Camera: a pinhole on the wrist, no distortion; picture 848 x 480 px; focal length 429.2 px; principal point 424.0 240.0 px. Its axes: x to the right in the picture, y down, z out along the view. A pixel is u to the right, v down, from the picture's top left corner.
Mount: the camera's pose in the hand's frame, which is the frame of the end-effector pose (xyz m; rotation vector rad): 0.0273 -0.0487 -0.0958 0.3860 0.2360 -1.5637
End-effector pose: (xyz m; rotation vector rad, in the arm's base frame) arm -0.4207 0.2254 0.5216 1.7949 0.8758 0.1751
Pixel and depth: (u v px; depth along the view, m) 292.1 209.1 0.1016
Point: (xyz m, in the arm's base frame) -0.4368 0.2339 0.4642
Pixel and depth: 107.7 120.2 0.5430
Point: -0.2159 -0.3163 0.4510
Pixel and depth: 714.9 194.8 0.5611
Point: -0.6376 0.0605 -0.0951
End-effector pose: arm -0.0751 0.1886 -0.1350 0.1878 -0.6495 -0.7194
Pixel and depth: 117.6 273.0 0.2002
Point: -0.1472 0.1858 -0.0075
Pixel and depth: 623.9 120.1 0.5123
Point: -0.5872 -0.0306 -0.1739
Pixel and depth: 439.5 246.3 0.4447
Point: -0.3972 0.0371 0.0153
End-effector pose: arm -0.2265 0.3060 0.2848 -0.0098 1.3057 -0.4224
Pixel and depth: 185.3 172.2 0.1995
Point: -0.1186 0.2640 0.3468
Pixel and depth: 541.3 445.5 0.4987
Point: 0.0148 -0.1821 0.2634
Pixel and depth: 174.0 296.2 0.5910
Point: 0.3425 0.1942 0.3920
